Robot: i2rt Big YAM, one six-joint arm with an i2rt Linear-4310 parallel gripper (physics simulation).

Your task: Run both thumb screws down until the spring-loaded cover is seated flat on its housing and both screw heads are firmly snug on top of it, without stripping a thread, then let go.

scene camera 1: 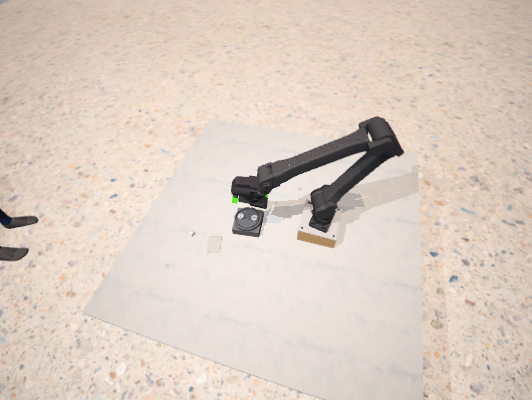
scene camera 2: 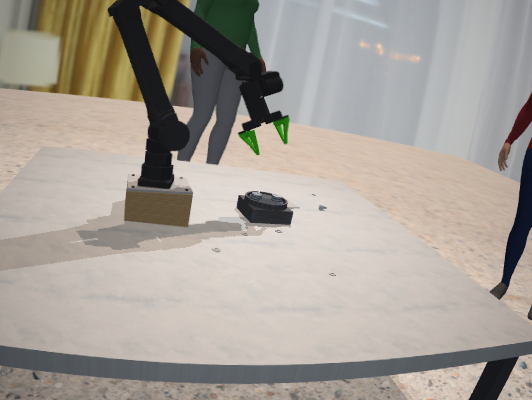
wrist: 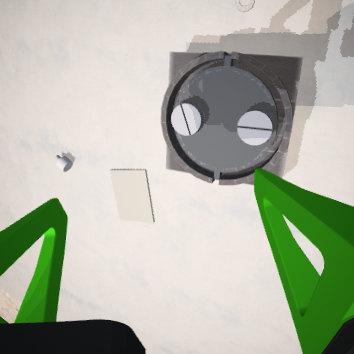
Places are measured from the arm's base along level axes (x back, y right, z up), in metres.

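Pixels of known places: gripper, between the fingertips: (scene camera 1: 245, 202) (scene camera 2: 272, 149) (wrist: 155, 193); arm's base, origin of its link: (scene camera 1: 322, 218) (scene camera 2: 156, 182).
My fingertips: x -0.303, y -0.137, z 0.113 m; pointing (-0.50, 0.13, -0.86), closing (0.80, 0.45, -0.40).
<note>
For each thing: its top centre in the pictures, then the offset to it from my fingertips. Level surfaces: height alone.
- dark square housing, centre of its top: (wrist: 220, 121) (scene camera 2: 266, 197) (scene camera 1: 247, 217) dy +0.012, dx -0.009, dz -0.142 m
- round grey cover, centre of its top: (wrist: 221, 121) (scene camera 2: 266, 198) (scene camera 1: 247, 218) dy +0.012, dx -0.010, dz -0.143 m
- thin beige plate, centre of its top: (wrist: 131, 196) (scene camera 1: 214, 243) dy -0.150, dx -0.098, dz -0.195 m
- small grey cylinder, centre of its top: (wrist: 57, 163) (scene camera 2: 323, 204) (scene camera 1: 190, 231) dy -0.153, dx -0.225, dz -0.178 m
- ring, centre of its top: (scene camera 2: 216, 249) dy +0.319, dx +0.124, dz -0.196 m
- table, height of its surface: dz -0.198 m
The dark square housing (scene camera 1: 247, 232) (scene camera 2: 270, 216) (wrist: 293, 75) stands on the table with a raised round ring on top. The round grey cover (wrist: 220, 150) sits inside the ring. Two pale slotted screw heads stand on the cover: one screw (wrist: 186, 119) (scene camera 1: 240, 216) at the left in the wrist view and one screw (wrist: 254, 128) (scene camera 1: 254, 217) at the right. Both cast shadows on the cover; how far up they stand is hard to tell. My gripper (scene camera 1: 251, 198) (scene camera 2: 272, 149) (wrist: 155, 193) is open and empty, green fingers wide apart, above the housing's level and apart from it.
A thin beige plate (scene camera 1: 214, 244) (wrist: 133, 195) lies beside the housing. A small grey cylinder (scene camera 1: 192, 233) (scene camera 2: 322, 207) (wrist: 64, 162) lies beyond it. Small rings, such as one ring (scene camera 2: 216, 249), lie on the table (scene camera 2: 150, 310). The arm's base block (scene camera 1: 316, 237) (scene camera 2: 157, 207) stands near the housing.
</note>
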